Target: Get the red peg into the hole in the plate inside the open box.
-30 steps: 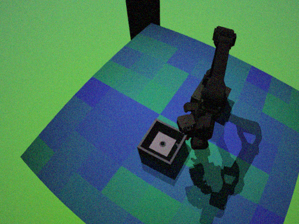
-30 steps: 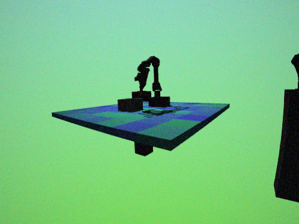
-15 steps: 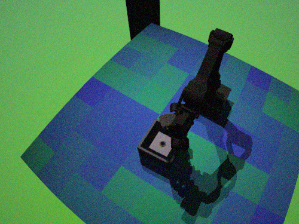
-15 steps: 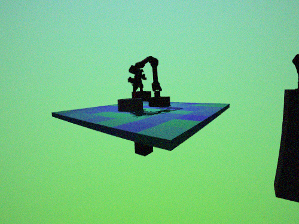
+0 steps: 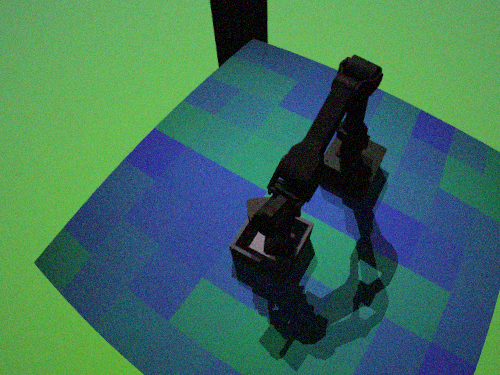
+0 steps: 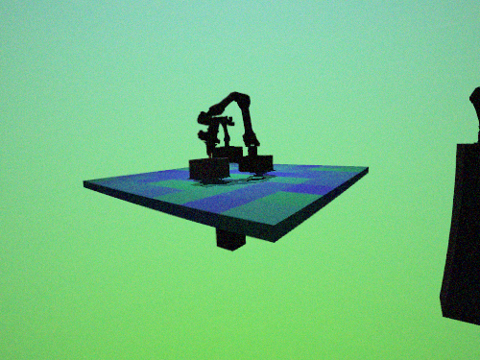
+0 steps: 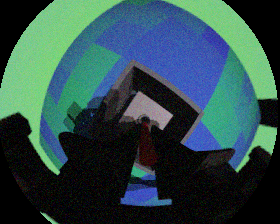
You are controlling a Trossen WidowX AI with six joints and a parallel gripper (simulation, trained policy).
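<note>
Right now my gripper tip is 1 cm to the right of the red peg and 1 cm past it. From my gripper tip the other things lie so: dark box 9 cm below; pale plate 7 cm below.
</note>
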